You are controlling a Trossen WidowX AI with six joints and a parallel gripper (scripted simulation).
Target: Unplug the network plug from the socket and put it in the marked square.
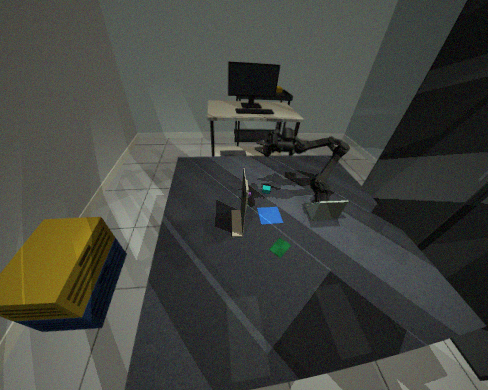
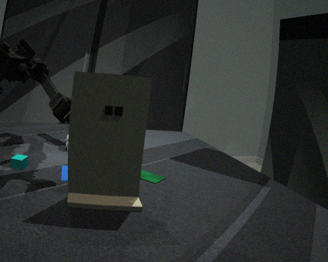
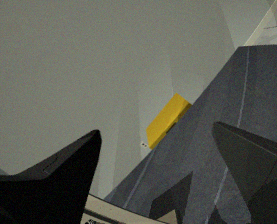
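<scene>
The purple-and-white plug lies 70 mm ahead of my gripper tip, 300 mm to the left of it and 80 mm below it. From my gripper tip the other things lie so: upright panel (90 mm ahead, 310 mm to the left, 160 mm below); then teal cube (90 mm behind, 50 mm to the left, 270 mm below).
</scene>
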